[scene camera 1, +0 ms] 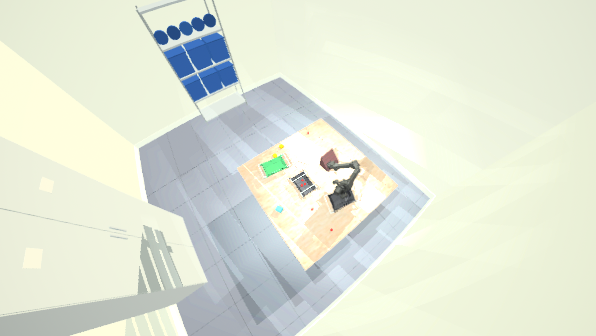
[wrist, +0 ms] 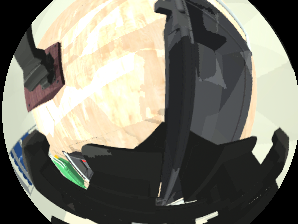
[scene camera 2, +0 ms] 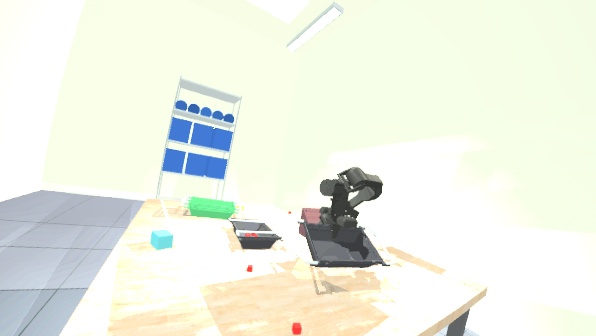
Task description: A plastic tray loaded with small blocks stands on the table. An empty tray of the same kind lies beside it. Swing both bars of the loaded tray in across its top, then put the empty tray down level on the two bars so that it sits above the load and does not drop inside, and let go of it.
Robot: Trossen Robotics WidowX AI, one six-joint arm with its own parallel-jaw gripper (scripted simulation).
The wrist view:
my gripper: 168, 126
dark tray: 208, 81
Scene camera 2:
my gripper: 332, 238
dark tray: 352, 248
